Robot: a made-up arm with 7 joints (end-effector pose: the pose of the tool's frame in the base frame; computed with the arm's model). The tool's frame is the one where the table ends.
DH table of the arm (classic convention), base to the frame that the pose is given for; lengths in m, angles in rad. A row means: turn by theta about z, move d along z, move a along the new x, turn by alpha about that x. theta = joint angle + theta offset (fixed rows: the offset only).
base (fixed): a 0, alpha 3.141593, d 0, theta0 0
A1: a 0, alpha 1.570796, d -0.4, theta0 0
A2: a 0, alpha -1.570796, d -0.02, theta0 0
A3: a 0, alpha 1.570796, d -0.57, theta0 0
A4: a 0, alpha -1.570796, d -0.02, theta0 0
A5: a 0, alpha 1.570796, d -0.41, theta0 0
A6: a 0, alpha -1.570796, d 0, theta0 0
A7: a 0, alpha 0, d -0.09, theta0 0
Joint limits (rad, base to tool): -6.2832..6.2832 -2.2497..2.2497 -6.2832..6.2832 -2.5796..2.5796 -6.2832..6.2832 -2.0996..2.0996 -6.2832..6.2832
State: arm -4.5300 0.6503 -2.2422 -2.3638 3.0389 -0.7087 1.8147
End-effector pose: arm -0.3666 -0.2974 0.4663 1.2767 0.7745 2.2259
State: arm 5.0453 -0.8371 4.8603 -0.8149 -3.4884 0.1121 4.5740
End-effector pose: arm 0.1413 -0.7828 0.9832 -1.0266 -1.6597 -0.4593
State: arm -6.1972 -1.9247 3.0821 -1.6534 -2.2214 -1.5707 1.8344
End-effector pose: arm -0.6841 0.1553 0.5771 -0.0681 1.6177 -1.7617
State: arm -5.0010 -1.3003 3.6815 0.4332 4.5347 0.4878 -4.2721
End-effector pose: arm -0.2318 1.0045 0.4970 1.0060 0.8608 -0.2801
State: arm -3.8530 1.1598 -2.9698 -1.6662 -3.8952 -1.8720 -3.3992
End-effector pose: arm -0.6086 -0.3602 0.2941 2.5986 0.3113 1.2689
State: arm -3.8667 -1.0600 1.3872 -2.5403 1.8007 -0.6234 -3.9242
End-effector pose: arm 0.2993 -0.0876 0.4689 -0.9394 -1.8087 -1.7119
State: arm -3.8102 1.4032 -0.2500 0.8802 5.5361 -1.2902 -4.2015
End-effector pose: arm -0.7476 -0.5608 0.2486 1.2067 1.3915 0.8657
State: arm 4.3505 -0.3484 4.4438 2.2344 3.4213 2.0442 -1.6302
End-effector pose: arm -0.2063 -0.3176 0.7478 -0.9831 -2.5093 -0.7521
